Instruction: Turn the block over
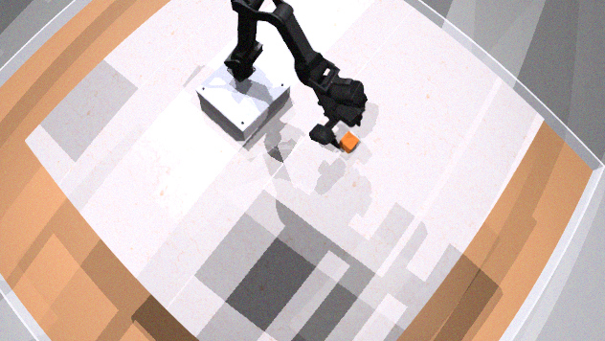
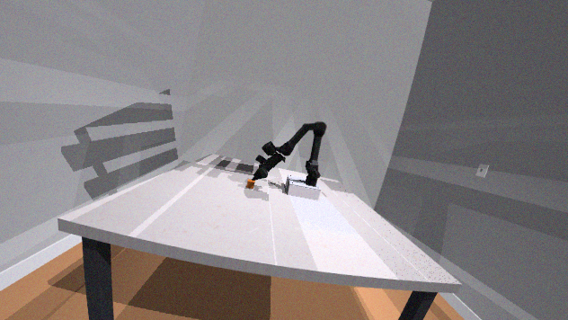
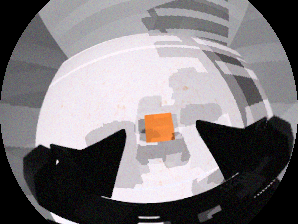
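My gripper tip is now 4 cm above the orange block.
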